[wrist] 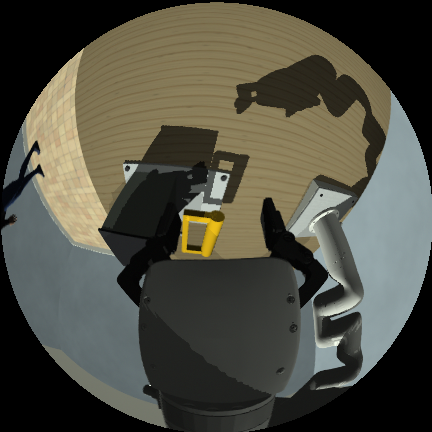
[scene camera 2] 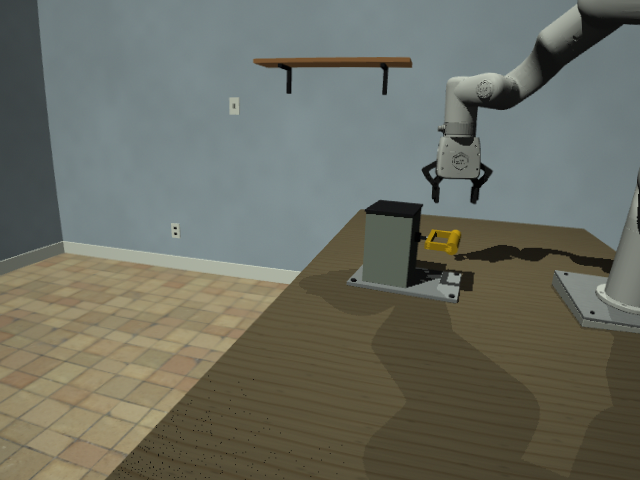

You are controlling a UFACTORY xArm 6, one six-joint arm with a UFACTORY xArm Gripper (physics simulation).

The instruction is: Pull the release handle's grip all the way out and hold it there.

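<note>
The release handle's yellow grip (scene camera 2: 453, 241) (wrist: 213, 235) is a bar on a rectangular frame, joined by a short dark rod to the side of a grey-green box (scene camera 2: 388, 248) with a black top. The box stands on a light grey base plate (scene camera 2: 429, 292) (wrist: 219, 190) on the table. My gripper (scene camera 2: 454, 195) (wrist: 219, 209) is open and empty, pointing down. In the scene view it hangs above the grip, apart from it. In the wrist view the grip shows between the two fingers, nearer the left one, which covers part of the box.
The wooden table (scene camera 2: 310, 382) (wrist: 200, 65) carries the arm's grey mounting plate (scene camera 2: 573, 304) (wrist: 312, 202) at the right. A brown wall shelf (scene camera 2: 330, 62) is on the back wall. Part of a person in dark clothes (wrist: 20, 177) shows at the wrist view's left edge.
</note>
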